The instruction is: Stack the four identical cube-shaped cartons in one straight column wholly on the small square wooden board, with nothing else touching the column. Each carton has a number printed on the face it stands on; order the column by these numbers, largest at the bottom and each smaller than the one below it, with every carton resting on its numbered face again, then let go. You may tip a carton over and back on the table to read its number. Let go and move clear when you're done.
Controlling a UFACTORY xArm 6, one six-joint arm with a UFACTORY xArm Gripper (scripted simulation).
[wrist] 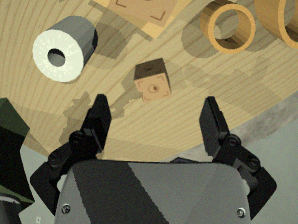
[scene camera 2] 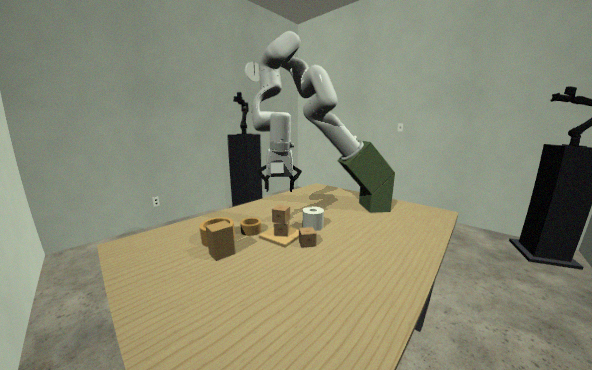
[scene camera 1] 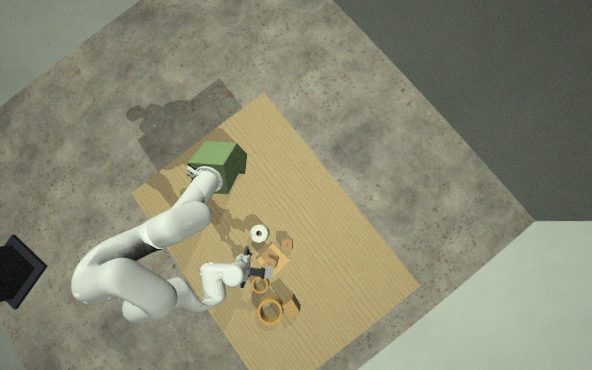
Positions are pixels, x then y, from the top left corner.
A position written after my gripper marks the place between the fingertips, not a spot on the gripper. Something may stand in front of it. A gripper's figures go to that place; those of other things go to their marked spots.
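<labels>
My gripper (wrist: 155, 106) is 0.14 m from the lens. Distances for the things: a white paper roll (wrist: 75, 37), 0.21 m from the lens; a carton (wrist: 151, 79), 0.24 m from the lens.
</labels>
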